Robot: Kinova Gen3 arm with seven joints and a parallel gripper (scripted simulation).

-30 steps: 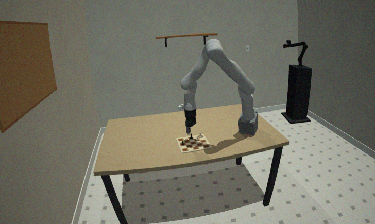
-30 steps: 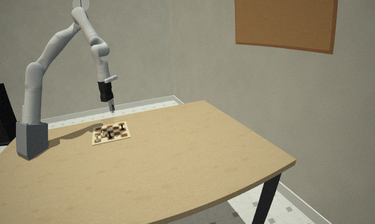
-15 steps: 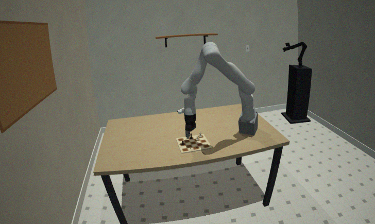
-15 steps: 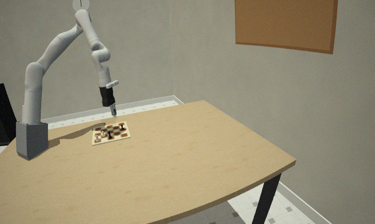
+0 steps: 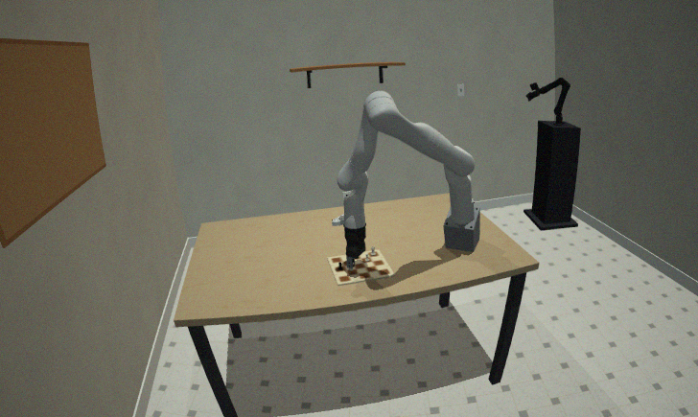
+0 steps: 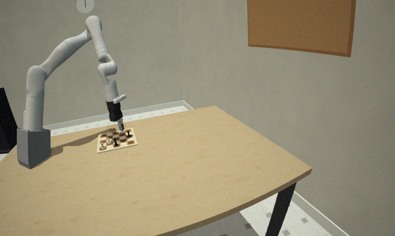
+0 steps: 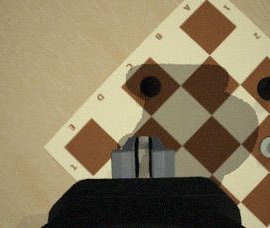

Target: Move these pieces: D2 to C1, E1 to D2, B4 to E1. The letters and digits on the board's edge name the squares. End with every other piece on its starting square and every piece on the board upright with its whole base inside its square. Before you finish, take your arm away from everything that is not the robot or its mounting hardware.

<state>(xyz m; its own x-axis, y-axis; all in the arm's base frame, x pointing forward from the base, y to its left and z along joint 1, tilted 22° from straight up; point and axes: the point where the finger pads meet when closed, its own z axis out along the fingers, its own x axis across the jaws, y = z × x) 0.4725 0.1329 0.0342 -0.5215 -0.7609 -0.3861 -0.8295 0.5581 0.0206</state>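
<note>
Right now the chessboard is 3 cm behind my hand, 5 cm to the right of it and 5 cm below it. Also, from my hand: white piece 1 cm below.
</note>
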